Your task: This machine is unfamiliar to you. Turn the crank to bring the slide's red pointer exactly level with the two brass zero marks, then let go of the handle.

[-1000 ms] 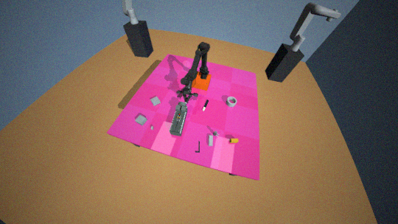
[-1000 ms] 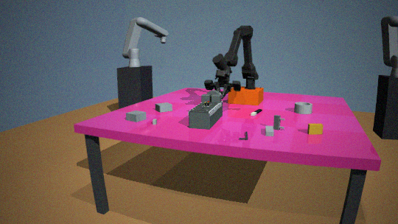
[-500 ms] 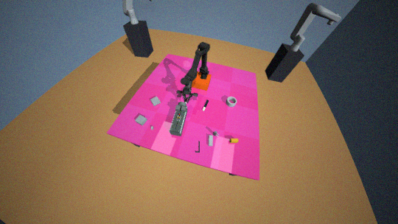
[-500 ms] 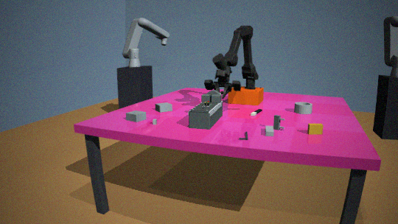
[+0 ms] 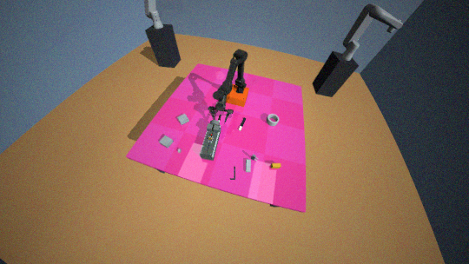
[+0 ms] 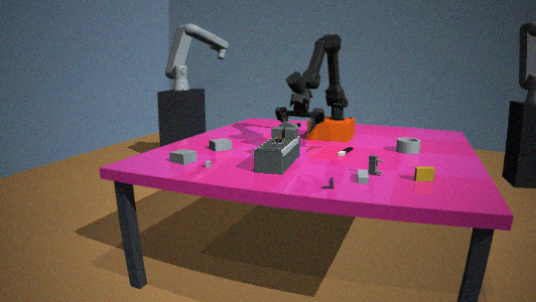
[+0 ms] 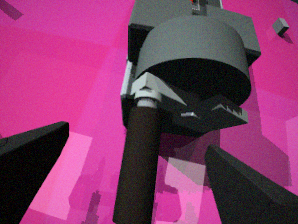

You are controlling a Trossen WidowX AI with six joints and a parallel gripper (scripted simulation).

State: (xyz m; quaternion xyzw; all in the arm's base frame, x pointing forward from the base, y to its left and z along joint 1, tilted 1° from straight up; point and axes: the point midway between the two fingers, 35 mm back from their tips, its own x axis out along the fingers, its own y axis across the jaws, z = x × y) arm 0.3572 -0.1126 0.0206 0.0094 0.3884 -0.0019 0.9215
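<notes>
The dark crank handle lies 20 mm behind my gripper tip and 20 mm above it. Round my gripper tip: small cube 270 mm ahead, 240 mm to the right, 70 mm below; then black-and-white stick 180 mm to the left, 80 mm below, 50 mm behind; then red pointer 140 mm ahead, 30 mm to the right.
</notes>
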